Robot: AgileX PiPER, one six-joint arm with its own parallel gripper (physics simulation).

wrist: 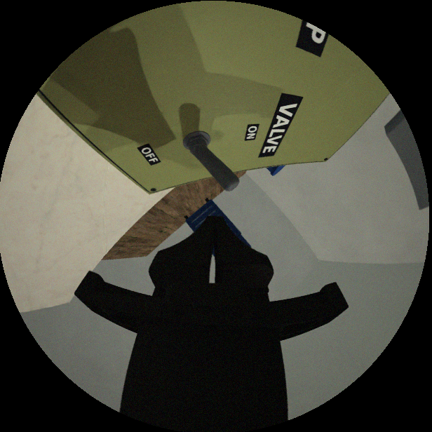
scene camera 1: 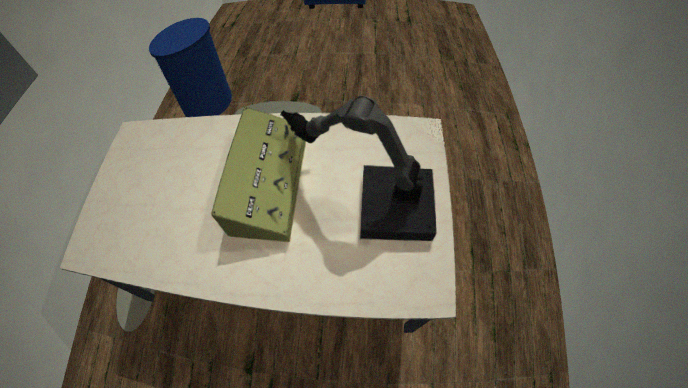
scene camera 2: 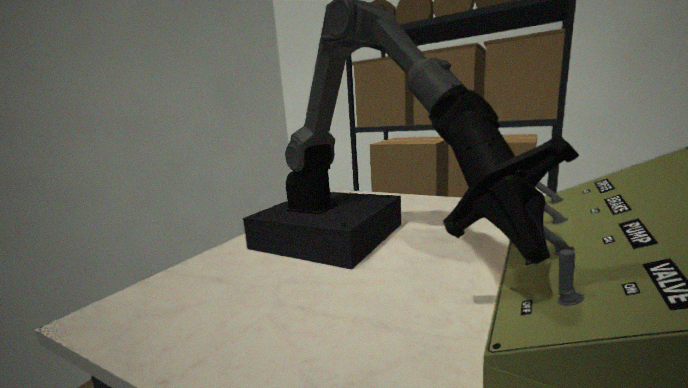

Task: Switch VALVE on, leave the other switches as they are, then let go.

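Note:
The green sloped panel [scene camera 1: 235, 170] [scene camera 2: 600, 322] [wrist: 230, 55] carries a row of grey lever switches. The VALVE lever [scene camera 1: 286, 131] [scene camera 2: 566, 275] [wrist: 213, 161] stands nearly upright in scene camera 2 and leans toward its ON label [scene camera 2: 630, 288] [wrist: 251, 132] in the wrist view. The PUMP lever [scene camera 2: 557, 241], BRAKE lever [scene camera 2: 554, 213] and DRIVE lever [scene camera 2: 548, 192] lean the other way, toward the panel's low edge. My gripper [scene camera 1: 283, 114] [scene camera 2: 539, 261] [wrist: 214, 225] is shut and empty. Its tips are apart from the VALVE lever, on its OFF side in scene camera 2.
The arm's black base block [scene camera 1: 372, 220] [scene camera 2: 300, 237] stands on the pale table [scene camera 1: 150, 200] [scene camera 2: 250, 320]. A blue cylinder [scene camera 1: 192, 70] stands beyond the table's far edge. A dark shelf rack [scene camera 2: 565, 75] with boxes stands behind the arm.

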